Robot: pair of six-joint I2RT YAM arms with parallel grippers.
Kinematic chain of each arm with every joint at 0, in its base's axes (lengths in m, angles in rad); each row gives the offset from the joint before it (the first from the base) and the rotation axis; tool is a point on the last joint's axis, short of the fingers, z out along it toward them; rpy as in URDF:
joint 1: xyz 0 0 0.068 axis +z
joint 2: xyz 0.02 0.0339 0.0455 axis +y
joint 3: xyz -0.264 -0.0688 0 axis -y
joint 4: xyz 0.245 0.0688 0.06 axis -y
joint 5: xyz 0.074 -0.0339 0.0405 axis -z
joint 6: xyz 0.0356 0 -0.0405 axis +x
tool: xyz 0 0 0 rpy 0 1.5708 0
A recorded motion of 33 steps. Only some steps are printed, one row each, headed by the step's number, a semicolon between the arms.
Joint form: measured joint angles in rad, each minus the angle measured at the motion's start. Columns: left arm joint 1, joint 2, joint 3, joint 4, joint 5, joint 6; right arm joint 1, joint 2, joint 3, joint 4, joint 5, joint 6.
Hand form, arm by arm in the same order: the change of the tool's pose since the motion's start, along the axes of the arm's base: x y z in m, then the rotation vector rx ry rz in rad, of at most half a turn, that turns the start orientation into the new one. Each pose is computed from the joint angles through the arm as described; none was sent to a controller.
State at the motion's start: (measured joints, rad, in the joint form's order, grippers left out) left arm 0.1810 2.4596 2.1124 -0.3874 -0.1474 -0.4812; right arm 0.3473 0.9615 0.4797 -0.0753 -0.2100 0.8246
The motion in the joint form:
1: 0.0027 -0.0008 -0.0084 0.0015 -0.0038 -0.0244; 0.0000 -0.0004 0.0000 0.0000 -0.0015 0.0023
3: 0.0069 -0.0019 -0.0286 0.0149 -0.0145 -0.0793; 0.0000 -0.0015 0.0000 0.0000 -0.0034 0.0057
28: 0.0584 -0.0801 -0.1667 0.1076 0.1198 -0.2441; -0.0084 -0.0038 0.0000 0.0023 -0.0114 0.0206
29: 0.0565 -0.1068 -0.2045 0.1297 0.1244 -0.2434; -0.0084 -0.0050 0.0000 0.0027 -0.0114 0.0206
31: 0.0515 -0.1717 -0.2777 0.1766 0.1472 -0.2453; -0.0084 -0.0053 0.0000 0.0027 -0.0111 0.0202
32: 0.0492 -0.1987 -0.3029 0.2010 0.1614 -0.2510; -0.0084 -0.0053 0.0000 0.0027 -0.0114 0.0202
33: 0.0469 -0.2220 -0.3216 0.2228 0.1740 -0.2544; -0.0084 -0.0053 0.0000 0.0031 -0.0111 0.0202
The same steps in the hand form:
1: -0.0011 0.0015 -0.0022 -0.0155 -0.0003 0.0217; -0.0001 0.0000 0.0001 0.0025 0.0010 0.0001
3: -0.0029 0.0039 -0.0072 -0.0472 -0.0092 0.0705; -0.0002 0.0001 0.0003 0.0062 0.0019 -0.0001
28: -0.0211 0.0239 -0.0043 -0.2468 -0.0958 0.1300; 0.0002 -0.0013 0.0010 0.0223 0.0062 -0.0093
29: -0.0254 0.0217 -0.0010 -0.2476 -0.1063 0.1227; 0.0001 -0.0014 0.0012 0.0229 0.0047 -0.0093
31: -0.0346 0.0159 0.0118 -0.2577 -0.1442 0.0967; 0.0001 -0.0014 0.0013 0.0225 0.0041 -0.0093
32: -0.0377 0.0134 0.0192 -0.2666 -0.1709 0.0834; 0.0001 -0.0014 0.0013 0.0227 0.0042 -0.0091
33: -0.0401 0.0112 0.0265 -0.2727 -0.1971 0.0696; 0.0001 -0.0014 0.0013 0.0227 0.0038 -0.0093

